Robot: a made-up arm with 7 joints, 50 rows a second.
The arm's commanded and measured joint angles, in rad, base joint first. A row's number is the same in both.
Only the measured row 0 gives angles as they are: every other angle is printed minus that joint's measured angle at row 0.
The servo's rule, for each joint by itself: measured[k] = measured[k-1] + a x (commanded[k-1-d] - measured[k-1]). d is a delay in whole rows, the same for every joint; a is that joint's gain. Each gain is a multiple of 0.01, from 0.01 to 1. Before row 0 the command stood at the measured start. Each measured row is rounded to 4 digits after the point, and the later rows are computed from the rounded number. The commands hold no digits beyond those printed.
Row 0, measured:
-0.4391 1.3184 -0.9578 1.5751 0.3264 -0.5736 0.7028
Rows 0 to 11, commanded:
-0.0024 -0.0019 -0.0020 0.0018 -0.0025 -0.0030 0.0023
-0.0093 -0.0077 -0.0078 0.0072 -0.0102 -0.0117 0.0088
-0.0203 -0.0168 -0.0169 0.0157 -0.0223 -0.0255 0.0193
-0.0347 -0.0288 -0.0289 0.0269 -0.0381 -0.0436 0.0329
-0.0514 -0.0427 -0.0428 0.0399 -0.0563 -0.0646 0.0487
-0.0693 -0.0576 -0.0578 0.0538 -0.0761 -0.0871 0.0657
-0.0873 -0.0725 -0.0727 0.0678 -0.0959 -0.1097 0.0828
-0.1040 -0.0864 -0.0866 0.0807 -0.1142 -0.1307 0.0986
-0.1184 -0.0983 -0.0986 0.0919 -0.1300 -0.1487 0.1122
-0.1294 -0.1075 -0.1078 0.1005 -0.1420 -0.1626 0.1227
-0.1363 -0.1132 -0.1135 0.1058 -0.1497 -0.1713 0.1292
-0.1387 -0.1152 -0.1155 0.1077 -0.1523 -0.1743 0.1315
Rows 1 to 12, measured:
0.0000 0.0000 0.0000 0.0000 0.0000 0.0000 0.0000
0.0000 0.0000 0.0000 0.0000 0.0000 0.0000 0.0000
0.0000 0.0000 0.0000 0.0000 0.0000 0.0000 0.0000
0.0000 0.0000 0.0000 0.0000 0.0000 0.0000 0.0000
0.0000 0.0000 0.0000 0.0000 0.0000 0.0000 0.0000
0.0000 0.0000 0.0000 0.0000 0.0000 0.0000 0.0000
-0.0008 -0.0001 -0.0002 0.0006 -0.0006 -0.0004 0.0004
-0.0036 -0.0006 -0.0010 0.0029 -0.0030 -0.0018 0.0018
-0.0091 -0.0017 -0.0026 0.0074 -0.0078 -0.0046 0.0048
-0.0175 -0.0036 -0.0052 0.0142 -0.0154 -0.0093 0.0096
-0.0287 -0.0063 -0.0090 0.0232 -0.0256 -0.0159 0.0162
-0.0421 -0.0099 -0.0139 0.0339 -0.0382 -0.0244 0.0246
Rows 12 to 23, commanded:
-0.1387 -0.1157 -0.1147 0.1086 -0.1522 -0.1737 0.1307
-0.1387 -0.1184 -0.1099 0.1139 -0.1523 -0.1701 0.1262
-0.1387 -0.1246 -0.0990 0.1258 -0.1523 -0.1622 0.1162
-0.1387 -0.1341 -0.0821 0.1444 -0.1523 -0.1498 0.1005
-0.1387 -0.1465 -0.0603 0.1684 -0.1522 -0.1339 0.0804
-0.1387 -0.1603 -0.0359 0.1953 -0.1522 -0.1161 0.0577
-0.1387 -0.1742 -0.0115 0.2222 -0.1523 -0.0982 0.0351
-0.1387 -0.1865 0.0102 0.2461 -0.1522 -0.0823 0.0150
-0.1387 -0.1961 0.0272 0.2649 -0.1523 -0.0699 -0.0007
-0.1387 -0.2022 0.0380 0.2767 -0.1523 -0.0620 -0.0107
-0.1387 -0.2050 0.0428 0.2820 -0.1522 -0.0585 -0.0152
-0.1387 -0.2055 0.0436 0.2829 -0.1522 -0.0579 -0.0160
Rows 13 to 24, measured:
-0.0570 -0.0143 -0.0198 0.0458 -0.0526 -0.0346 0.0345
-0.0725 -0.0193 -0.0265 0.0580 -0.0680 -0.0461 0.0454
-0.0876 -0.0248 -0.0337 0.0699 -0.0835 -0.0584 0.0568
-0.1014 -0.0306 -0.0411 0.0806 -0.0981 -0.0709 0.0680
-0.1129 -0.0364 -0.0483 0.0894 -0.1110 -0.0829 0.0784
-0.1214 -0.0419 -0.0550 0.0958 -0.1213 -0.0939 0.0874
-0.1271 -0.0471 -0.0610 0.1003 -0.1290 -0.1035 0.0948
-0.1309 -0.0521 -0.0659 0.1051 -0.1348 -0.1115 0.1001
-0.1335 -0.0572 -0.0692 0.1123 -0.1392 -0.1176 0.1028
-0.1352 -0.0626 -0.0705 0.1235 -0.1425 -0.1215 0.1024
-0.1364 -0.0685 -0.0695 0.1392 -0.1449 -0.1230 0.0987
-0.1372 -0.0749 -0.0661 0.1588 -0.1467 -0.1222 0.0917

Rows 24 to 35, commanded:
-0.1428 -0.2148 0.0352 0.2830 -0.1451 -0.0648 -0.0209
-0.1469 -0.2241 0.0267 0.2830 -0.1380 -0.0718 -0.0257
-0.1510 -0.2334 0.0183 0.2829 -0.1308 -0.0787 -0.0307
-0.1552 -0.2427 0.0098 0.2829 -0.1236 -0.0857 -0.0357
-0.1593 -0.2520 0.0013 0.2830 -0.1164 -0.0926 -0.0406
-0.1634 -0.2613 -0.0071 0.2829 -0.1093 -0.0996 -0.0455
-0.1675 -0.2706 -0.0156 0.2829 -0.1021 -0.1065 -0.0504
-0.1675 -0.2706 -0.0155 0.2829 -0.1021 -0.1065 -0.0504
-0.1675 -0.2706 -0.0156 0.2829 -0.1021 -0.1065 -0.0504
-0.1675 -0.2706 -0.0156 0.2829 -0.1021 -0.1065 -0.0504
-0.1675 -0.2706 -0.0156 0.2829 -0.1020 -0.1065 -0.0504
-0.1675 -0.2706 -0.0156 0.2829 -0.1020 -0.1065 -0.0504
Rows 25 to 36, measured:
-0.1377 -0.0819 -0.0606 0.1810 -0.1481 -0.1193 0.0821
-0.1380 -0.0892 -0.0535 0.2038 -0.1491 -0.1149 0.0707
-0.1382 -0.0967 -0.0454 0.2252 -0.1499 -0.1095 0.0586
-0.1384 -0.1041 -0.0371 0.2432 -0.1505 -0.1038 0.0468
-0.1385 -0.1112 -0.0291 0.2568 -0.1509 -0.0984 0.0363
-0.1386 -0.1178 -0.0218 0.2659 -0.1512 -0.0935 0.0274
-0.1400 -0.1246 -0.0161 0.2719 -0.1497 -0.0901 0.0192
-0.1423 -0.1316 -0.0118 0.2758 -0.1468 -0.0879 0.0116
-0.1452 -0.1387 -0.0088 0.2783 -0.1428 -0.0868 0.0044
-0.1485 -0.1460 -0.0069 0.2799 -0.1380 -0.0867 -0.0024
-0.1521 -0.1534 -0.0061 0.2810 -0.1326 -0.0874 -0.0089
-0.1558 -0.1610 -0.0062 0.2817 -0.1268 -0.0889 -0.0151

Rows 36 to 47, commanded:
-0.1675 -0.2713 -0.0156 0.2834 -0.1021 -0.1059 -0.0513
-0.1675 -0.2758 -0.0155 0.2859 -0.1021 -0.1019 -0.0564
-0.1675 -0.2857 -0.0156 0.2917 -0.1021 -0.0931 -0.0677
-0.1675 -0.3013 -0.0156 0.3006 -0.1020 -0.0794 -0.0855
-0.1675 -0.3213 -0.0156 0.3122 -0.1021 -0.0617 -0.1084
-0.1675 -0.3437 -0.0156 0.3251 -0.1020 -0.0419 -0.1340
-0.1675 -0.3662 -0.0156 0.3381 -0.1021 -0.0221 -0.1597
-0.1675 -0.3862 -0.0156 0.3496 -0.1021 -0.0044 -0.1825
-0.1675 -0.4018 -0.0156 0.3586 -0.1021 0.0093 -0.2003
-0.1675 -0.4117 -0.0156 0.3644 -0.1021 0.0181 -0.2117
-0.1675 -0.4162 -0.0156 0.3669 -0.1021 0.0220 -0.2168
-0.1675 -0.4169 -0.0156 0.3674 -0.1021 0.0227 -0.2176
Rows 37 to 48, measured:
-0.1597 -0.1687 -0.0071 0.2821 -0.1206 -0.0910 -0.0211
-0.1623 -0.1758 -0.0079 0.2824 -0.1160 -0.0929 -0.0261
-0.1640 -0.1824 -0.0087 0.2826 -0.1125 -0.0945 -0.0302
-0.1652 -0.1886 -0.0094 0.2827 -0.1099 -0.0959 -0.0336
-0.1660 -0.1943 -0.0100 0.2828 -0.1079 -0.0972 -0.0365
-0.1665 -0.1996 -0.0106 0.2828 -0.1064 -0.0983 -0.0389
-0.1668 -0.2046 -0.0111 0.2830 -0.1053 -0.0992 -0.0410
-0.1670 -0.2096 -0.0115 0.2840 -0.1045 -0.0995 -0.0436
-0.1672 -0.2149 -0.0119 0.2867 -0.1039 -0.0987 -0.0477
-0.1673 -0.2209 -0.0123 0.2916 -0.1034 -0.0964 -0.0541
-0.1674 -0.2279 -0.0126 0.2988 -0.1031 -0.0922 -0.0633
-0.1674 -0.2360 -0.0129 0.3080 -0.1028 -0.0862 -0.0753

